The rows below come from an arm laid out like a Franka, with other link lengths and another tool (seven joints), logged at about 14 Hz.
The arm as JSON. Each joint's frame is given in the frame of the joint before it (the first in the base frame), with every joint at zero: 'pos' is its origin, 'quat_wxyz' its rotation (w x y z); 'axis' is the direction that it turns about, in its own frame. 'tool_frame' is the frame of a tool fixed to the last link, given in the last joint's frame.
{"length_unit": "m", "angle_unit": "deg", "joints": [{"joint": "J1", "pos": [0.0, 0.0, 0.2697], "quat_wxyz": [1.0, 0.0, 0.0, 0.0], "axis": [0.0, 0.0, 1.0]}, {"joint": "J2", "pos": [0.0, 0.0, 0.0], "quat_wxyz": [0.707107, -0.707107, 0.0, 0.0], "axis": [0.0, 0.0, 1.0]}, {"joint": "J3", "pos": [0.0, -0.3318, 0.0], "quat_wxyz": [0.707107, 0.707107, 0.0, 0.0], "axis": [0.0, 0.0, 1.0]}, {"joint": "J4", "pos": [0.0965, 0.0, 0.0], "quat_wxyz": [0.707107, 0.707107, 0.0, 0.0], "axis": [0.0, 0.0, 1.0]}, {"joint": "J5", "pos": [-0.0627, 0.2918, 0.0], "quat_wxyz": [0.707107, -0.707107, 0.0, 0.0], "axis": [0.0, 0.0, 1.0]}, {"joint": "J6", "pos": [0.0, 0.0, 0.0], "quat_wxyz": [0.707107, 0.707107, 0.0, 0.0], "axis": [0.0, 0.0, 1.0]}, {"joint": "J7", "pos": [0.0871, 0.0, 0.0], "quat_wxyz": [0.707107, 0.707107, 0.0, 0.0], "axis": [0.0, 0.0, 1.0]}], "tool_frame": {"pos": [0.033, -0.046, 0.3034], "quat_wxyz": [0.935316, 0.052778, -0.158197, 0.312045]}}
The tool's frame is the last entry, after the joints.
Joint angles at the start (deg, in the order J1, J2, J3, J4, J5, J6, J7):
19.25 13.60 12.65 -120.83 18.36 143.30 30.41
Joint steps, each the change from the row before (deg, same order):
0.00 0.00 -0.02 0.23 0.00 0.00 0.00
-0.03 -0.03 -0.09 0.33 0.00 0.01 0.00
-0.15 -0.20 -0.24 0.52 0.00 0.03 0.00
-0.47 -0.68 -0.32 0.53 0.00 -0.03 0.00
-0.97 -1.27 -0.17 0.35 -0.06 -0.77 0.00
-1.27 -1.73 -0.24 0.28 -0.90 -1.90 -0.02
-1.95 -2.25 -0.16 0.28 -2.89 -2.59 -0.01
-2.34 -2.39 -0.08 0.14 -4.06 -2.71 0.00
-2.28 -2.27 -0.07 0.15 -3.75 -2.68 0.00
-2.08 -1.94 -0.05 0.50 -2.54 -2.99 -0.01
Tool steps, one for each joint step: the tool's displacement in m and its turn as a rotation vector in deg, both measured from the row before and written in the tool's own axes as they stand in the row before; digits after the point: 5 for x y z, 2 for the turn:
-0.00027 -0.00202 -0.00145 0.21 0.04 -0.10
0.00036 -0.00300 -0.00287 0.37 0.10 -0.09
0.00179 -0.00529 -0.00702 0.80 0.28 -0.06
0.00328 -0.00683 -0.01341 1.31 0.53 0.01
0.00343 -0.00390 -0.01739 1.12 0.51 0.25
0.00464 0.00149 -0.01979 0.18 0.83 0.12
0.01024 0.00617 -0.02613 -0.74 2.17 -0.60
0.01600 0.01139 -0.02801 -1.38 3.16 -0.74
0.01725 0.01413 -0.02603 -1.43 3.10 -0.25
0.01491 0.01457 -0.02235 -1.23 2.20 0.57

